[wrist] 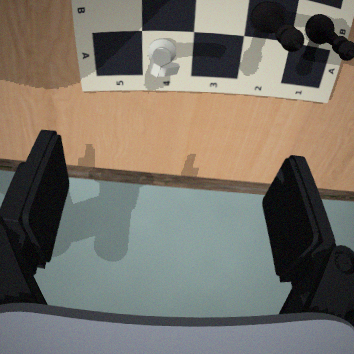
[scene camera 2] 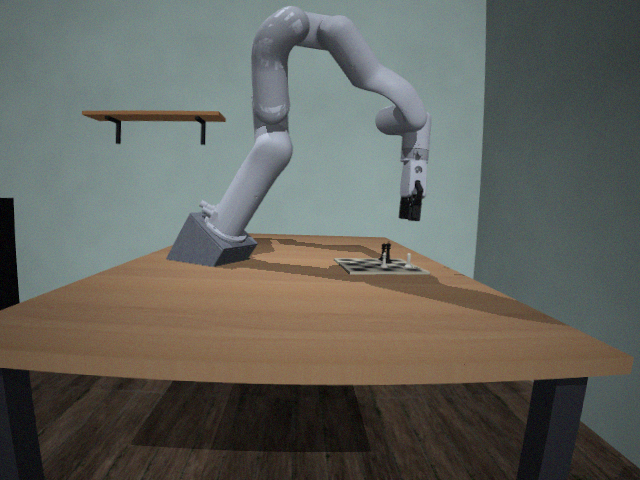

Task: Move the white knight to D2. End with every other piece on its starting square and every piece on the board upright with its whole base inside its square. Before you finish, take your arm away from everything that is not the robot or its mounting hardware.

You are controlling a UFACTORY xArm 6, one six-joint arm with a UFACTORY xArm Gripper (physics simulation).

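Frame: origin at the arm's base, x ahead, y left, z up, level; millimetres.
Where they show: gripper, between the fingertips: (wrist: 172,167) (scene camera 2: 408,219); arm's base, origin of its link: (scene camera 2: 225,228).
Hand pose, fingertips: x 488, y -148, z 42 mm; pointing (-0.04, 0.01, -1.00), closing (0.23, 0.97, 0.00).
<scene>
Each offset is from my fingertips to the top centre of the thing. Level surfaces: height alone.
A white piece @(dz -92, dx +3, dy -8 mm) (wrist: 162,54) with an angular top, apparently the knight, stands upright on A4 of the chessboard @(dz -132, dx -65, dy +43 mm) (wrist: 210,88) (scene camera 2: 382,272). In scene camera 2, two small white pieces stand on the board, one @(dz -88, dx -69, dy +1 mm) (scene camera 2: 384,260) nearer its middle and one (scene camera 2: 408,261) nearer its right side; their kinds are too small to tell. Two black pieces stand close together; in the wrist view one @(dz -68, dx -23, dy +72 mm) (wrist: 268,17) is on B2 and the other @(dz -79, dx -16, dy +117 mm) (wrist: 320,28) on B1. D2 does not show in the wrist view. My gripper (scene camera 2: 410,212) (wrist: 172,167) is open and empty, high above the board's right side.
The wooden table @(dz -138 mm) (scene camera 2: 258,320) (wrist: 145,125) extends around the board, and its edge runs beneath the fingers in the wrist view. The grey mounting block (scene camera 2: 196,242) stands at the table's left. A wall shelf (scene camera 2: 155,116) hangs at the back left. Arm shadows cross the table.
</scene>
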